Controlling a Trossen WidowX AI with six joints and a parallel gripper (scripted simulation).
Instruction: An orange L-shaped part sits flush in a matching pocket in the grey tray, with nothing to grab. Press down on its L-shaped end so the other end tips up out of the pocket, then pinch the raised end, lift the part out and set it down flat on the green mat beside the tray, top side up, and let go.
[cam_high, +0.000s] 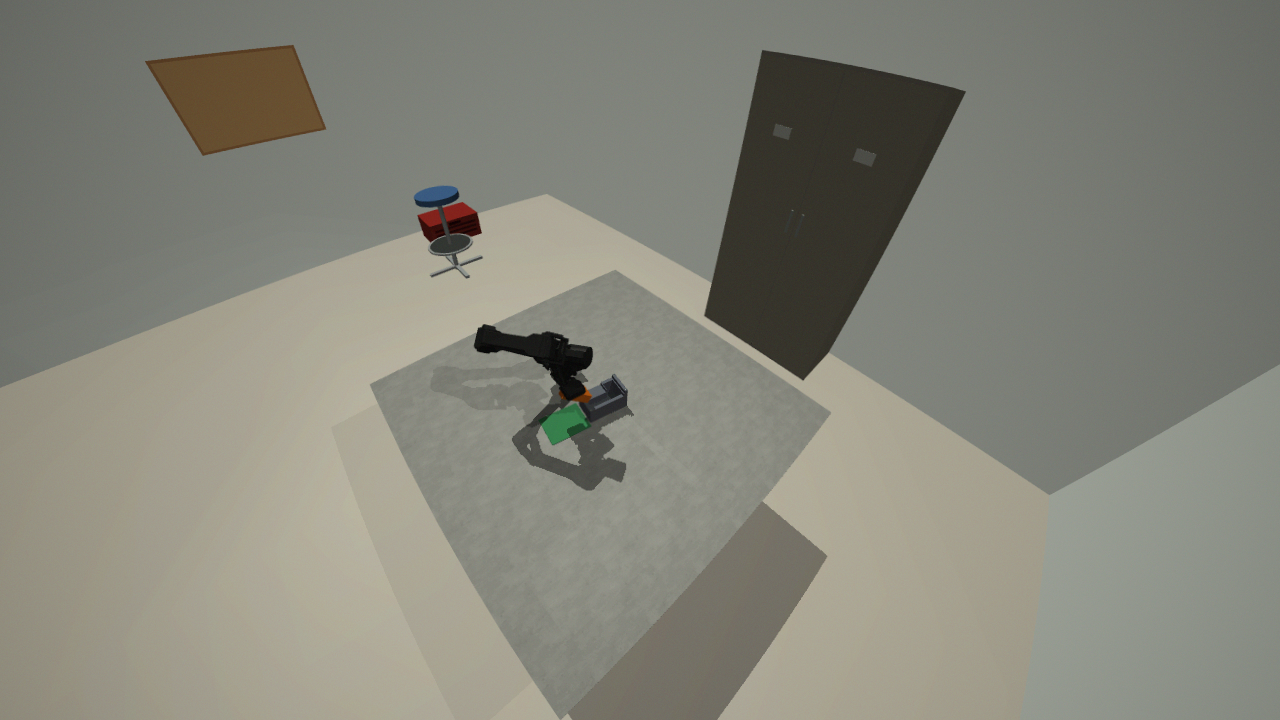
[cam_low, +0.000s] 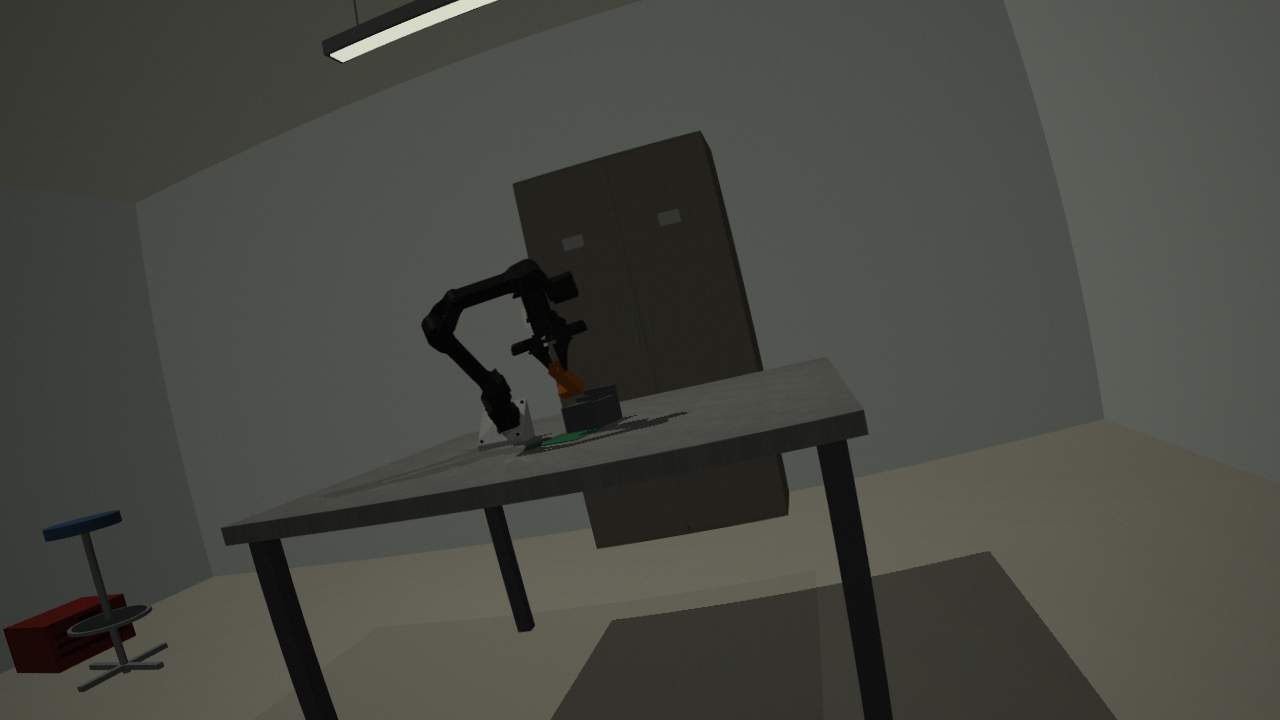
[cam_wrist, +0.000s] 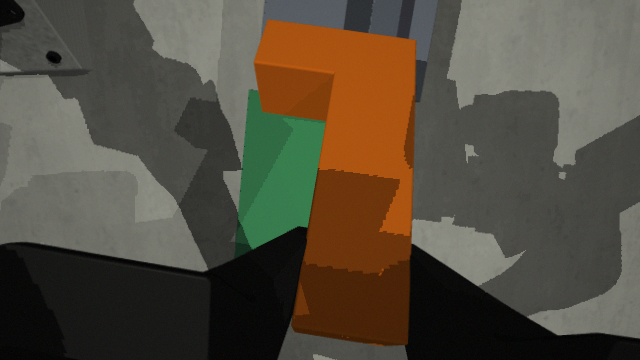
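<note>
The green mat lies 10 mm behind my gripper tip, 30 mm to the right of it and 170 mm below it. Also, from my gripper tip: orange L-shaped part: 40 mm to the left, 30 mm below.
</note>
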